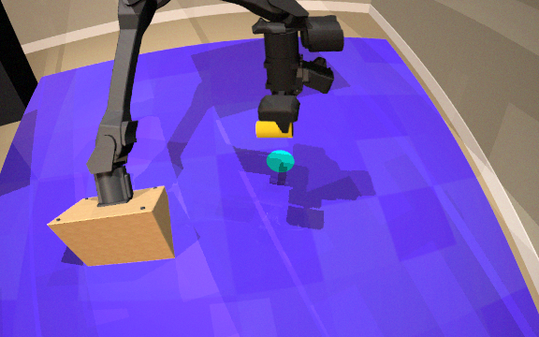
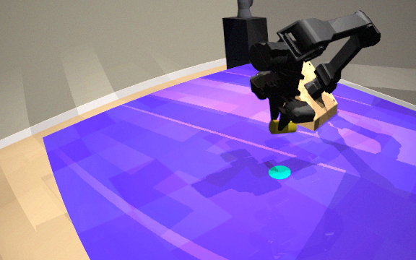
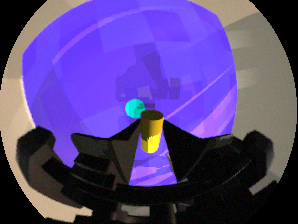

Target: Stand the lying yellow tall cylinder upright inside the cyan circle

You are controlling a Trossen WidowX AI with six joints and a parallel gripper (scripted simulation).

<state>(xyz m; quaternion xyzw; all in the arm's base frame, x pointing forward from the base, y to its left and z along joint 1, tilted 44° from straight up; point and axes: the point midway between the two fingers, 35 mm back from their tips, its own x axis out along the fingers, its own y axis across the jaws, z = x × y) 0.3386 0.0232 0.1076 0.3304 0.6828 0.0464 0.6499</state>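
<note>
Right now my gripper tip is 12 cm above the cyan circle and 2 cm to the right of it. Round my gripper tip: yellow cylinder (2 cm behind, 1 cm to the left, 1 cm below).
</note>
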